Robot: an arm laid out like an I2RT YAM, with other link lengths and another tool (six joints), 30 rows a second.
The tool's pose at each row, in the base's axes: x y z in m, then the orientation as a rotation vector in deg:
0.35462, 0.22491, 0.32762, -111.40, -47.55, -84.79
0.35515, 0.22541, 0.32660, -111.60, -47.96, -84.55
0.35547, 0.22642, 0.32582, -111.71, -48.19, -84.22
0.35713, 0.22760, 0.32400, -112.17, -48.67, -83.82
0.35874, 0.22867, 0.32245, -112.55, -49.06, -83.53
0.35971, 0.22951, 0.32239, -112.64, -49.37, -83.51
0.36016, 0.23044, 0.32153, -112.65, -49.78, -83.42
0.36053, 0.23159, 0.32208, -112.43, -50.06, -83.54
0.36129, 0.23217, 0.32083, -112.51, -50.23, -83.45
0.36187, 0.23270, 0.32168, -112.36, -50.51, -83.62
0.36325, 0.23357, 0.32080, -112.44, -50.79, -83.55
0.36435, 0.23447, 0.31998, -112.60, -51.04, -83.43
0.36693, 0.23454, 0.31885, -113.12, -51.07, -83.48
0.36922, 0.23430, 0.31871, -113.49, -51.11, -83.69
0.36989, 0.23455, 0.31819, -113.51, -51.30, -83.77
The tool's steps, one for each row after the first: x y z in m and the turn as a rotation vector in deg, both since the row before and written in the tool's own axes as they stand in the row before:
-0.00081, 0.00013, 0.00095, 0.09, -0.33, -0.19
-0.00054, -0.00037, 0.00114, 0.17, -0.26, -0.02
-0.00124, 0.00059, 0.00236, 0.03, -0.57, -0.20
-0.00098, 0.00061, 0.00219, 0.00, -0.46, -0.18
0.00029, 0.00019, 0.00124, 0.01, -0.15, -0.21
-0.00057, -0.00022, 0.00120, 0.13, -0.16, -0.24
0.00081, -0.00049, 0.00093, 0.13, 0.10, -0.23
-0.00094, 0.00026, 0.00123, 0.03, -0.13, -0.08
0.00103, 0.00007, 0.00052, 0.05, 0.08, -0.26
-0.00041, 0.00053, 0.00173, 0.04, -0.16, -0.17
-0.00040, 0.00029, 0.00156, 0.01, -0.22, -0.13
-0.00055, 0.00197, 0.00194, -0.36, -0.30, -0.09
0.00028, 0.00191, 0.00127, -0.36, -0.15, -0.16
-0.00031, 0.00036, 0.00075, -0.02, -0.04, -0.17

